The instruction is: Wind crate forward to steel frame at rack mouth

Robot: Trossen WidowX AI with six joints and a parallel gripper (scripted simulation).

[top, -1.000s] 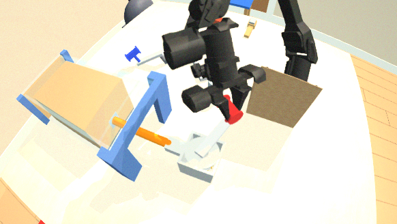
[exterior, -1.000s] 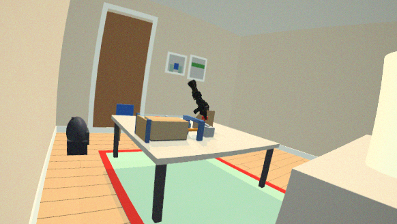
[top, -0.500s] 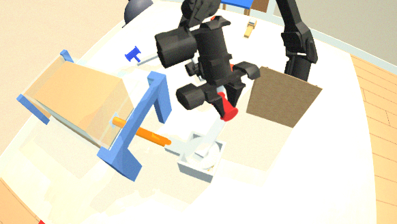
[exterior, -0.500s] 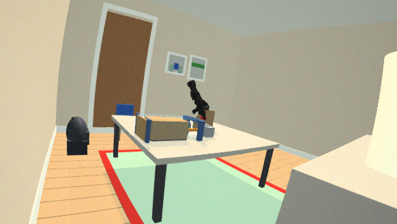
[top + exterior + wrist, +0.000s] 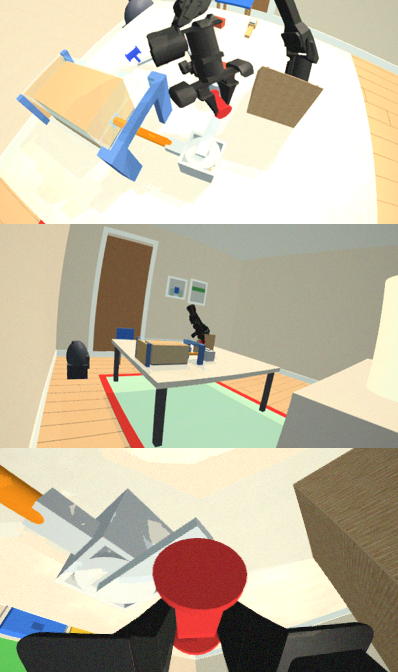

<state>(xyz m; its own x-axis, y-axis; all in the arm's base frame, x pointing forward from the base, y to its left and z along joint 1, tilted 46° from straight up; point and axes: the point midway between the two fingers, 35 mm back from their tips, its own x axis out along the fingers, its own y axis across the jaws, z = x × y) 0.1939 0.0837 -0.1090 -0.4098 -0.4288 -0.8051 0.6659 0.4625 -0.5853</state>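
The winch handle lies 1 cm ahead of my gripper tip, 3 cm to the left of it and 3 cm below it. Also, from my gripper tip: grey winch (8 cm to the left, 10 cm below); blue steel frame (18 cm ahead, 8 cm to the left, 3 cm below); red spool-shaped grip (1 cm ahead, 1 cm to the right).
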